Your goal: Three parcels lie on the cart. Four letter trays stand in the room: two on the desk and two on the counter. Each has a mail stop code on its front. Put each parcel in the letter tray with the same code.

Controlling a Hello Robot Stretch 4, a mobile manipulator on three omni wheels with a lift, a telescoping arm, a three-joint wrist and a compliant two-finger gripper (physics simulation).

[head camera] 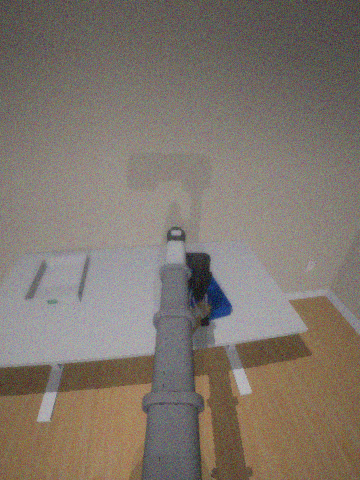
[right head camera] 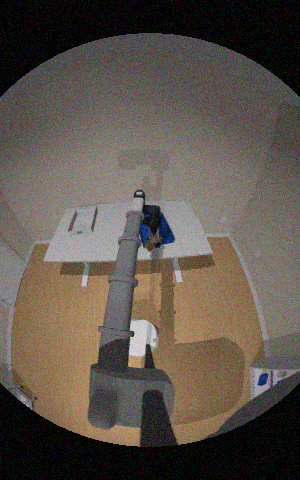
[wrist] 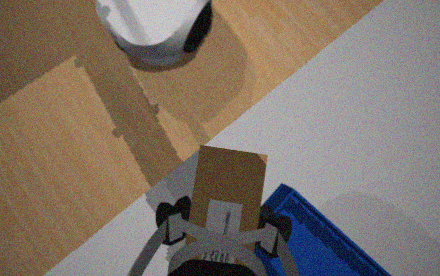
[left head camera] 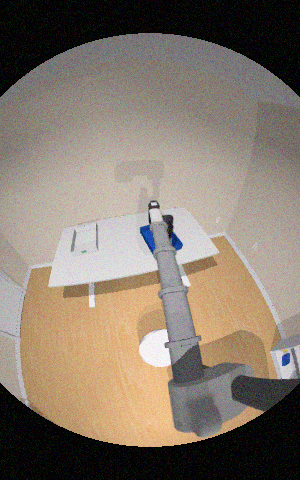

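Where they show: gripper, between the fingertips: (wrist: 223,216); robot's base, origin of its link: (right head camera: 138,336) (left head camera: 159,346).
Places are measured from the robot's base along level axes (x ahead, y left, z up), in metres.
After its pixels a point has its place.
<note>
My gripper (wrist: 223,216) {x 0.681, y -0.087, z 0.764 m} (right head camera: 151,237) is shut on a brown box parcel (wrist: 230,175) {x 0.649, y -0.060, z 0.814 m} (right head camera: 152,243) {x 0.647, y -0.086, z 0.814 m} (head camera: 201,311) {x 0.691, y -0.106, z 0.812 m} with a pale label, whose code I cannot read. The parcel is near the front edge of the white desk (wrist: 360,100) {x 0.659, y 0.121, z 0.692 m} (head camera: 125,325) {x 0.706, y 0.221, z 0.692 m} (left head camera: 120,260) {x 0.701, y 0.255, z 0.692 m}. In the wrist view it overlaps the corner of the blue letter tray (wrist: 320,250) {x 0.786, y -0.018, z 0.694 m} (head camera: 219,300) {x 0.857, y -0.219, z 0.695 m} (right head camera: 165,233) {x 0.859, y -0.197, z 0.694 m} (left head camera: 147,235) {x 0.957, y 0.015, z 0.694 m}; its height above the tray is unclear. A white letter tray (head camera: 84,277) {x 0.990, y 0.502, z 0.714 m} (left head camera: 97,237) {x 0.944, y 0.488, z 0.736 m} (right head camera: 95,220) {x 0.967, y 0.493, z 0.714 m} with a small green mark on its front stands at the desk's left. No tray code is readable.
The grey telescoping arm (head camera: 172,370) {x 0.267, y 0.002, z 1.187 m} (left head camera: 175,305) {x 0.179, y 0.005, z 1.190 m} (right head camera: 117,300) {x 0.162, y 0.000, z 1.190 m} reaches over the desk and hides part of the blue tray. A wall stands behind. At the lower right, a white unit (right head camera: 253,385) {x -0.984, y -1.485, z 0.058 m} bears a blue item (left head camera: 286,359) (right head camera: 263,379). A round white base (wrist: 155,25) {x 0.131, y -0.042, z 0.187 m} (left head camera: 154,348) {x 0.002, y 0.056, z 0.187 m} shows on the floor.
</note>
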